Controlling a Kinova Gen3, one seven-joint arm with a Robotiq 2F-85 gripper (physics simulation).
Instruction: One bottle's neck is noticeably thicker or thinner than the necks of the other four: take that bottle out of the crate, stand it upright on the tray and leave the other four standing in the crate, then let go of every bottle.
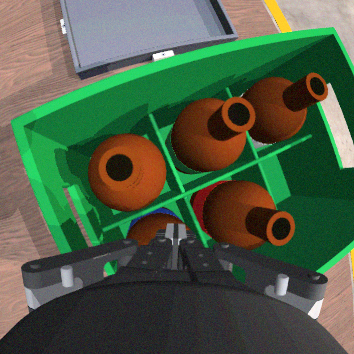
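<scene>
The green crate [60,106] holds brown bottles in its compartments. One bottle [127,172] stands at the left of the far row, seen from nearly above. A bottle with a green label [208,137] is in the middle of that row, and a bottle with a white label [275,111] is at its right. A bottle with a red label [240,214] is in the near row's middle compartment. A bottle with a blue label [154,227] is at the near left, its neck hidden by my gripper [175,235]. My gripper is shut and empty, above that bottle. The grey tray [150,22] lies beyond the crate.
The crate's far wall stands between the bottles and the tray. Thin green dividers [220,172] separate the compartments. The near right compartment shows no bottle. Wooden table [25,80] shows at the left, and a yellow stripe [277,15] at the top right.
</scene>
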